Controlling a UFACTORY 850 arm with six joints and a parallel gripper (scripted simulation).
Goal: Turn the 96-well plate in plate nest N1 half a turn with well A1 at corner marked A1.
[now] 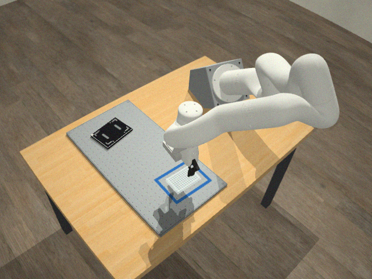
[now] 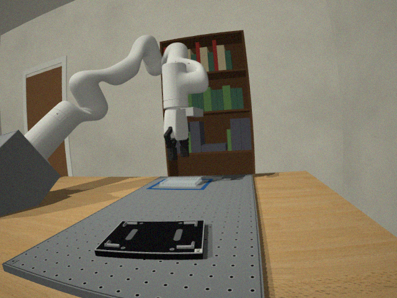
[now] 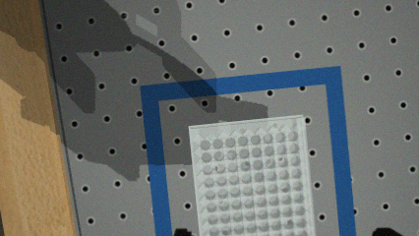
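The 96-well plate is 90 mm below my hand. Round my hand: A1 corner mark: 450 mm to the right, 170 mm ahead, 90 mm below; black plate nest N1: 410 mm to the right, 90 mm below, 80 mm ahead.
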